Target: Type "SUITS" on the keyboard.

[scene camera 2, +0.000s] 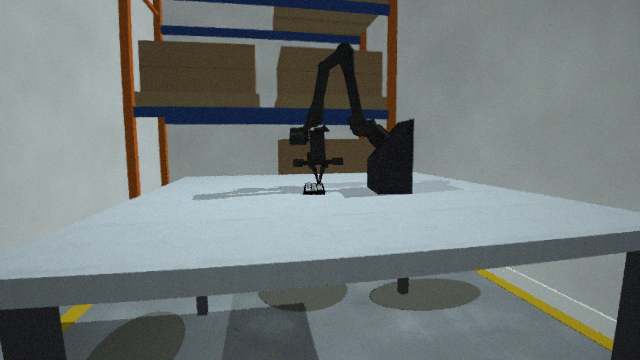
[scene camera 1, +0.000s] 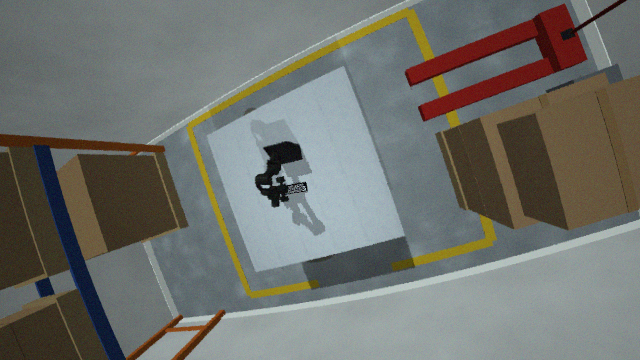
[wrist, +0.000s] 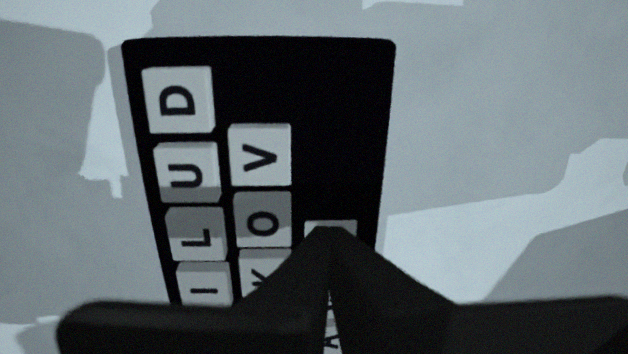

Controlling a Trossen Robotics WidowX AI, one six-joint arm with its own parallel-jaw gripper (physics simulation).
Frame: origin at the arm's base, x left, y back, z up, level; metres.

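Seen in the pictures: gripper, fingertip midpoint: (scene camera 1: 287, 187) (wrist: 327, 239); arm's base, link origin: (scene camera 2: 384, 141) (scene camera 1: 275, 155).
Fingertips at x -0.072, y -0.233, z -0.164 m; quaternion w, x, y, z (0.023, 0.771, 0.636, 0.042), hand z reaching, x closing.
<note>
Offsets run from my fingertips to a thing's top centre. Level surfaces: height alone.
The black keyboard @(dy -0.028, dx +0.043, dz +0.005 m) (scene camera 1: 298, 188) (scene camera 2: 314, 190) (wrist: 340, 100) with white letter keys lies on the table. The wrist view shows the D key @(dy -0.031, dx -0.051, dz +0.005 m) (wrist: 178, 100), U key @(dy -0.035, dx -0.031, dz +0.005 m) (wrist: 187, 172), L key @(dy -0.039, dx -0.011, dz +0.005 m) (wrist: 196, 235), I key @(dy -0.042, dx +0.009, dz +0.005 m) (wrist: 204, 287), V key @(dy -0.014, dx -0.032, dz +0.005 m) (wrist: 260, 156), O key @(dy -0.018, dx -0.012, dz +0.005 m) (wrist: 262, 220), part of the K key @(dy -0.021, dx +0.008, dz +0.005 m) (wrist: 255, 265) and, between the fingers, part of the A key @(dy -0.007, dx +0.042, dz +0.005 m) (wrist: 331, 341). My gripper (scene camera 2: 319, 183) (wrist: 327, 239) is shut and empty, pointing down. Its tips are at a key @(dy +0.001, dx +0.002, dz +0.000 m) (wrist: 346, 225) whose letter they hide; contact is unclear. The T key cannot be made out.
The white table @(dz -0.011 m) (scene camera 1: 350, 200) (scene camera 2: 250, 230) bears the keyboard and the black arm base (scene camera 1: 285, 152) (scene camera 2: 395, 162), which stands beside the keyboard. A shelf rack (scene camera 2: 129, 100) with cardboard boxes (scene camera 2: 197, 70) stands behind the table. A red pallet jack (scene camera 1: 560, 37) is on the floor.
</note>
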